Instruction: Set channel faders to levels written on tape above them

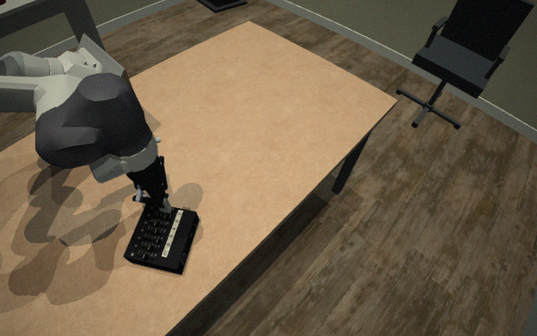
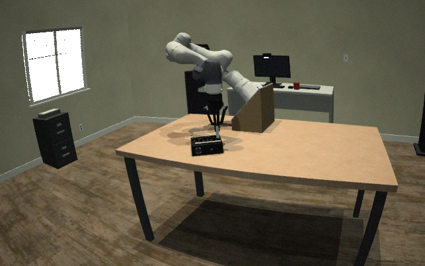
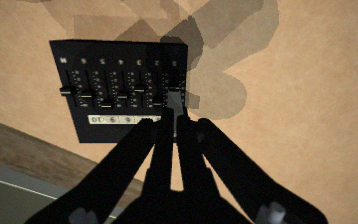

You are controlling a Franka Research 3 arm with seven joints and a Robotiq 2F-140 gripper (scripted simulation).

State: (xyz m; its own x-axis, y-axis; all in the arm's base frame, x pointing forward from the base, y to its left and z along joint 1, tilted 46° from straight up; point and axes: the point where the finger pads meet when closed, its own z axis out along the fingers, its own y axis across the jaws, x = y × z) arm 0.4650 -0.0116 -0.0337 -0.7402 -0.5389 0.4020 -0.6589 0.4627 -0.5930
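Right now my hand is 110 mm to the left of the master fader, 80 mm short of it and 30 mm above it.
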